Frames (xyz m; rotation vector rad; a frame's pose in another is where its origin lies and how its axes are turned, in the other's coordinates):
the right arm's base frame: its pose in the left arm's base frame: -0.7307 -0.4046 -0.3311 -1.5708 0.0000 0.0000
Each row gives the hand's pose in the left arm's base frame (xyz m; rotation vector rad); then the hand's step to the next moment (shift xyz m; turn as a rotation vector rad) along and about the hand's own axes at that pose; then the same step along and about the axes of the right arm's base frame.
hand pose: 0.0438 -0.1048 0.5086 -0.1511 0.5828 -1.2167
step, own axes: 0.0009 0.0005 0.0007 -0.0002 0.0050 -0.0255
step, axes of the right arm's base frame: 0.0010 -0.0001 -0.0008 -0.0086 0.0235 0.0069
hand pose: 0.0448 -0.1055 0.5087 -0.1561 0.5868 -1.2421
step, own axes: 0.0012 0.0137 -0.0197 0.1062 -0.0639 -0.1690
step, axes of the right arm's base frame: 0.0020 0.0228 0.0074 -0.1173 0.1511 -0.0855
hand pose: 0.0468 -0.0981 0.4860 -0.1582 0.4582 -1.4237
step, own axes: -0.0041 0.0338 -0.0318 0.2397 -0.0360 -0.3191
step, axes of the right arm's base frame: 0.0180 0.0405 0.0144 -0.1411 0.3253 -0.1867
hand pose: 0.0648 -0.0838 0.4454 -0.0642 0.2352 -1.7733
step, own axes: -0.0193 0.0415 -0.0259 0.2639 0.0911 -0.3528
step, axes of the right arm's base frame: 0.0396 0.0317 0.0138 -0.0299 0.3849 -0.2310
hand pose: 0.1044 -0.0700 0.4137 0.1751 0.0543 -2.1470
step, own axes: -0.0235 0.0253 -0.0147 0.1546 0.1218 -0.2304
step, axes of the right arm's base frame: 0.0354 0.0104 0.0071 0.0421 0.2470 -0.1705
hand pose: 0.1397 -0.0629 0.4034 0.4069 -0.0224 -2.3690
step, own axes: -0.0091 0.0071 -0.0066 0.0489 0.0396 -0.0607
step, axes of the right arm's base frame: 0.0129 0.0028 0.0015 0.0104 0.0664 -0.0559
